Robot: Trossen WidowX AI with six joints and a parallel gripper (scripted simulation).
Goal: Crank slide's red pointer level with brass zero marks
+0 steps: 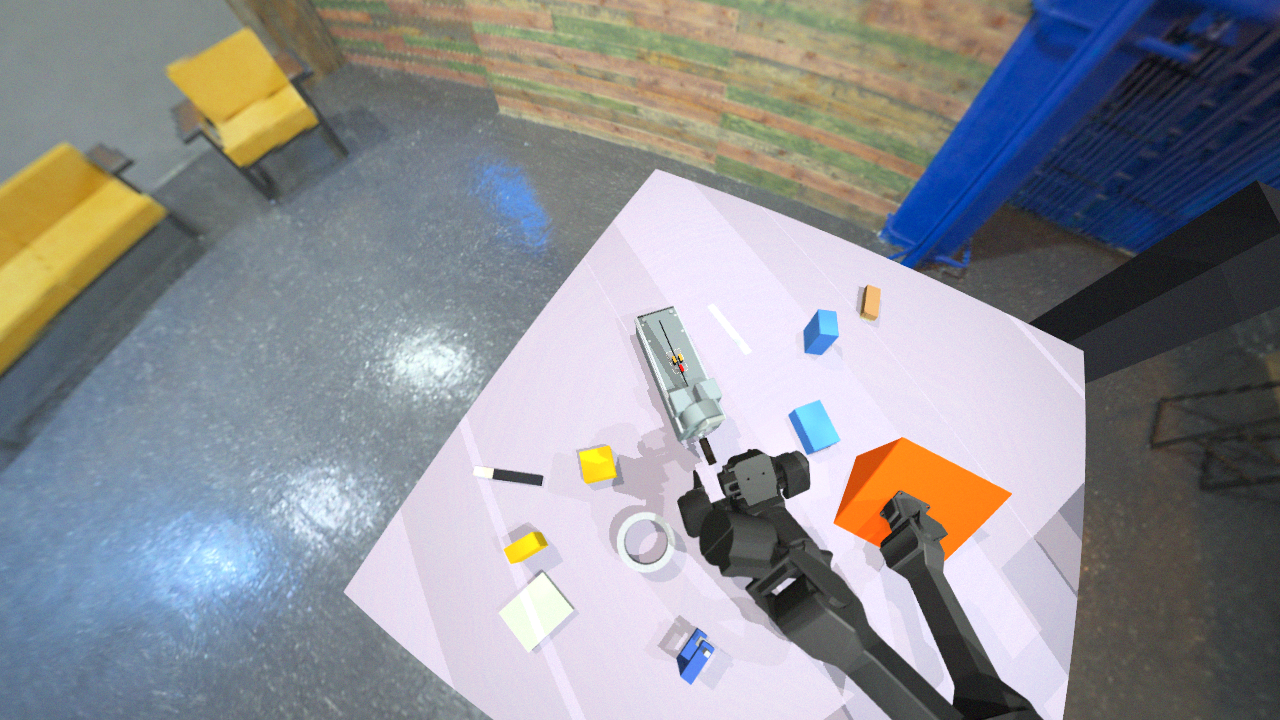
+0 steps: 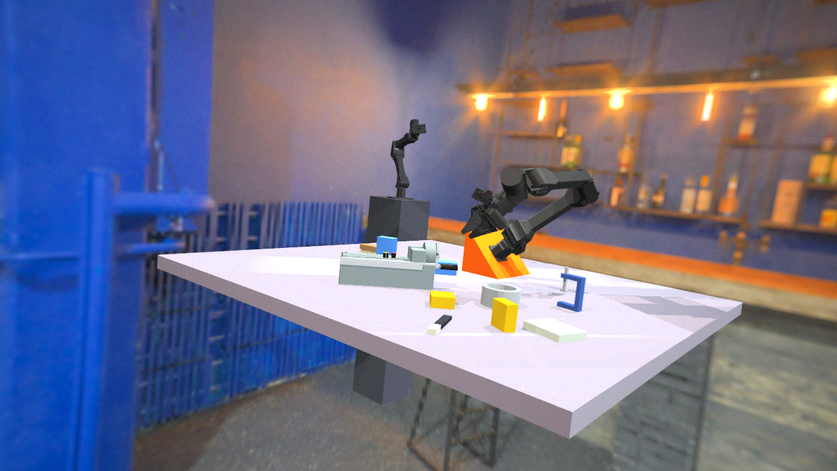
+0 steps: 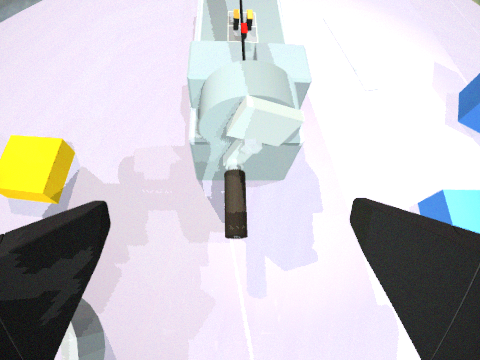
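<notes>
Right now my gripper tip is 20 mm short of the brown crank handle, 30 mm to the left of it and 100 mm above it. Round my gripper tip: metal strip (100 mm ahead, 320 mm to the right, 160 mm below); blue clamp (110 mm behind, 280 mm to the left, 110 mm below); red pointer (140 mm ahead, 140 mm to the right, 80 mm below).
</notes>
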